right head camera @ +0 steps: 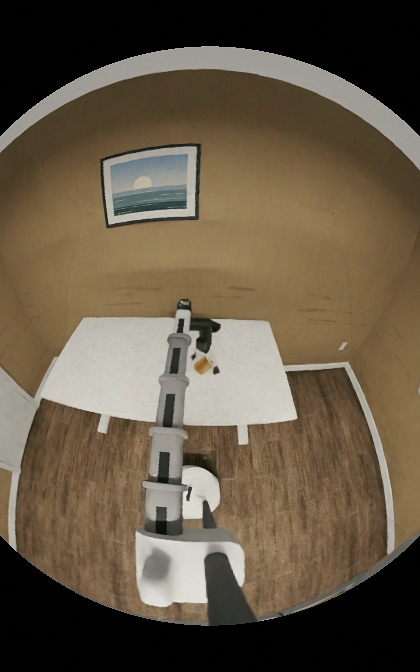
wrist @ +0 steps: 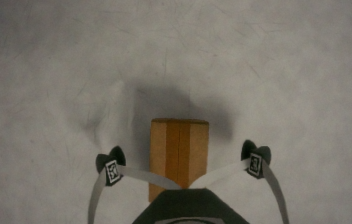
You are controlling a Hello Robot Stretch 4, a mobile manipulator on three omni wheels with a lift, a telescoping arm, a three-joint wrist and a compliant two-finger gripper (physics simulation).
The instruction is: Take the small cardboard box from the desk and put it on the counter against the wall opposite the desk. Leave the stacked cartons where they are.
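Where they show: hand at its tool point: (right head camera: 204, 364) (wrist: 183, 159); robot's base at its link origin: (right head camera: 190, 490).
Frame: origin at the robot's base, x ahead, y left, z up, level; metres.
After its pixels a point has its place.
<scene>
The small cardboard box (right head camera: 203, 365) @[z 0.742, x 0.665, y -0.084 m] (wrist: 179, 145) @[z 0.742, x 0.700, y -0.096 m] sits on the white desk (right head camera: 120, 360) @[z 0.692, x 0.712, y 0.421 m] (wrist: 300, 75) @[z 0.692, x 0.663, y -0.268 m], to the right of the extended arm in the head view. It is brown with a darker orange strip along its top. My gripper (right head camera: 205, 363) @[z 0.728, x 0.684, y -0.087 m] (wrist: 183, 161) @[z 0.728, x 0.684, y -0.087 m] is open, pointing down over the box. In the wrist view one fingertip is on each side of the box, with a gap on both sides. The near end of the box is partly hidden by the gripper body. The stacked cartons and the counter cannot be made out in these views.
The telescoping arm (right head camera: 172, 395) @[z 1.126, x 0.294, y -0.006 m] reaches across the desk toward the brown wall (right head camera: 260, 250) @[z 1.214, x 1.155, y -0.411 m], where a framed sunset picture (right head camera: 150, 200) @[z 1.503, x 1.131, y 0.223 m] hangs. A white surface (right head camera: 12, 425) @[z 0.227, x 0.099, y 1.806 m] shows at the far left edge. Wooden floor (right head camera: 300, 475) @[z -0.028, x 0.022, y -0.906 m] lies in front of the desk.
</scene>
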